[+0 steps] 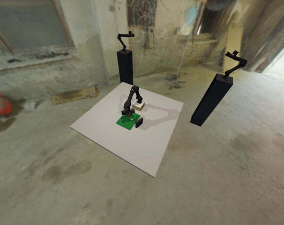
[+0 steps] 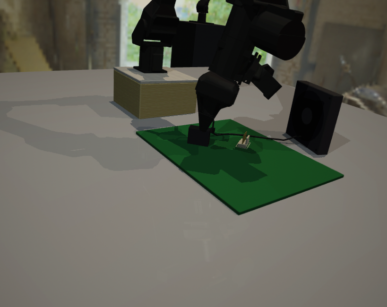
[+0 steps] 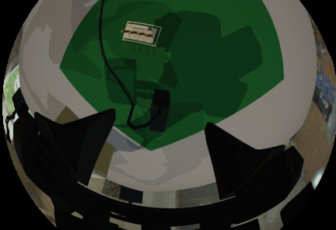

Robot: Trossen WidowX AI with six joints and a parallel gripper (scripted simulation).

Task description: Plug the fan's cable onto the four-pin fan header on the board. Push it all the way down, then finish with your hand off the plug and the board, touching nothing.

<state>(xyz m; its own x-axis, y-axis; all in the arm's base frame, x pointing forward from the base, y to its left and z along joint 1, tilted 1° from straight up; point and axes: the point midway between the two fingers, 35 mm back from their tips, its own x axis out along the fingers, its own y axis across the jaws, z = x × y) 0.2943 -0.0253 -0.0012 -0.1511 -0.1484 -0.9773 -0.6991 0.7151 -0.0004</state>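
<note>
Right now my gripper tip is 1 cm past the black fan plug, 1 cm to the left of it and 3 cm above it. From my gripper tip the other things lie so: four-pin header: 3 cm ahead, 7 cm to the left, 5 cm below; then green board: 5 cm ahead, 3 cm to the left, 6 cm below; then black fan: 6 cm ahead, 21 cm to the left, 1 cm above.
</note>
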